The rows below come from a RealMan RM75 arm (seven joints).
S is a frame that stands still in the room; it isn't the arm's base.
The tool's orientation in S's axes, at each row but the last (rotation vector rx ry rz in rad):
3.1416, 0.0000, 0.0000
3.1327, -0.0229, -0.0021
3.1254, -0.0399, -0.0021
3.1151, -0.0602, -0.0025
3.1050, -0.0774, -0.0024
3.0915, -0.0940, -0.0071
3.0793, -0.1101, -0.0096
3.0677, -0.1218, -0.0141
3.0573, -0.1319, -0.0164
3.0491, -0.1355, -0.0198
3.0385, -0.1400, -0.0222
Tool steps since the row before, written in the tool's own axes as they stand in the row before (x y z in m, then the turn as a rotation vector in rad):
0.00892, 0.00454, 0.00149, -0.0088, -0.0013, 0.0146
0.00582, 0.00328, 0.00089, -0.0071, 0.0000, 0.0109
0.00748, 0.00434, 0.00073, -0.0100, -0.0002, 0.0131
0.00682, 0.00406, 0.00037, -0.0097, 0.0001, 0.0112
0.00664, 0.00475, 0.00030, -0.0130, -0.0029, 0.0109
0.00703, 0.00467, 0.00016, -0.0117, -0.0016, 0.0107
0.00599, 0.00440, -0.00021, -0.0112, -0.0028, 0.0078
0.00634, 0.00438, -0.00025, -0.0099, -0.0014, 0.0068
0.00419, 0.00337, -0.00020, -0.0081, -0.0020, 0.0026
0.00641, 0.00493, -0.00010, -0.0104, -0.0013, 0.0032
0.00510, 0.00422, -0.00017, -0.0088, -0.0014, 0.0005
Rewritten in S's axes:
0.00892, -0.00454, -0.00149, -0.0088, 0.0013, -0.0146
0.00577, -0.00337, -0.00087, -0.0071, 0.0000, -0.0109
0.00737, -0.00454, -0.00067, -0.0100, 0.0002, -0.0131
0.00666, -0.00433, -0.00027, -0.0097, 0.0000, -0.0112
0.00639, -0.00508, -0.00013, -0.0129, 0.0032, -0.0110
0.00673, -0.00509, 0.00005, -0.0116, 0.0018, -0.0107
0.00566, -0.00480, 0.00045, -0.0110, 0.0031, -0.0079
0.00598, -0.00484, 0.00052, -0.0098, 0.0017, -0.0068
0.00389, -0.00369, 0.00044, -0.0079, 0.0025, -0.0027
0.00595, -0.00545, 0.00048, -0.0103, 0.0019, -0.0032
0.00470, -0.00464, 0.00054, -0.0086, 0.0022, -0.0006

